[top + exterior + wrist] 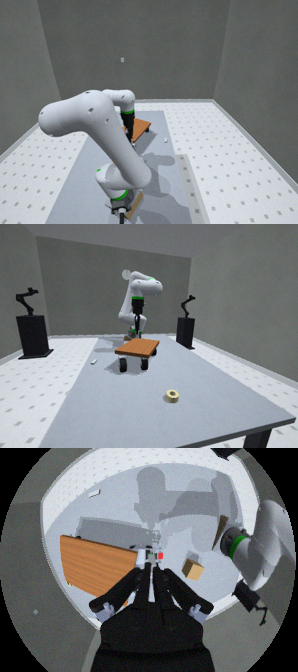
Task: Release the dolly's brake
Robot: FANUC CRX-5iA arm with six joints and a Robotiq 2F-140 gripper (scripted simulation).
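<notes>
My gripper is now 1 cm past the caster brake pedal and 7 cm above it. From my hand the other things lie so: yellow tape roll: 58 cm ahead, 14 cm below; then white block: 13 cm ahead, 32 cm to the right, 14 cm below; then brown box: 14 cm behind, 13 cm to the left, 12 cm below.
</notes>
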